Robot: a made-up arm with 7 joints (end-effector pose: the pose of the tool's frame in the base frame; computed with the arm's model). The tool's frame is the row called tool. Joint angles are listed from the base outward.
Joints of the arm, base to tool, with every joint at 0 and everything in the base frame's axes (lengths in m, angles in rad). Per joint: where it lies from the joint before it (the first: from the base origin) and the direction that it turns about. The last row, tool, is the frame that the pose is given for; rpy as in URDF.
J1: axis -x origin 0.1 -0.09 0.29
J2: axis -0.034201 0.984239 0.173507 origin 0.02 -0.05 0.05
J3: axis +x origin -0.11 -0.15 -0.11
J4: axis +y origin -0.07 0.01 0
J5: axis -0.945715 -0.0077 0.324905 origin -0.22 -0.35 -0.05
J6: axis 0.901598 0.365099 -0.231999 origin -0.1 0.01 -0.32
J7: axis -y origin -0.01 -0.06 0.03
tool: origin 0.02 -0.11 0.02 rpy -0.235 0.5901 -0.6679
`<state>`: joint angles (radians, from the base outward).
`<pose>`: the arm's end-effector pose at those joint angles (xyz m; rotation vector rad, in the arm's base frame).
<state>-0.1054 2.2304 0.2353 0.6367 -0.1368 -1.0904 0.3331</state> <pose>0.4471 -0.7567 0.6848 -0.6202 2.2305 1.0217</pose>
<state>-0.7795 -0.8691 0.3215 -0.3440 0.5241 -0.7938 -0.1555</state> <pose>0.1745 -0.0459 -0.5486 0.2628 -0.3191 -1.4236</pose>
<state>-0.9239 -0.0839 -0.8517 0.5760 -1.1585 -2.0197 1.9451</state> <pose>-0.3900 -0.2419 0.2216 -0.2163 -1.2233 0.1291</pose>
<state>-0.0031 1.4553 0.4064 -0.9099 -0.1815 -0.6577 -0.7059</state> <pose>-0.4453 -0.6389 0.3640 -0.5179 1.5909 -0.6561</pose>
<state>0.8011 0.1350 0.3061 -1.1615 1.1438 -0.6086 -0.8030</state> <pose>-0.1650 -0.8680 0.5117 -1.3778 -0.8043 -1.7098</pose>
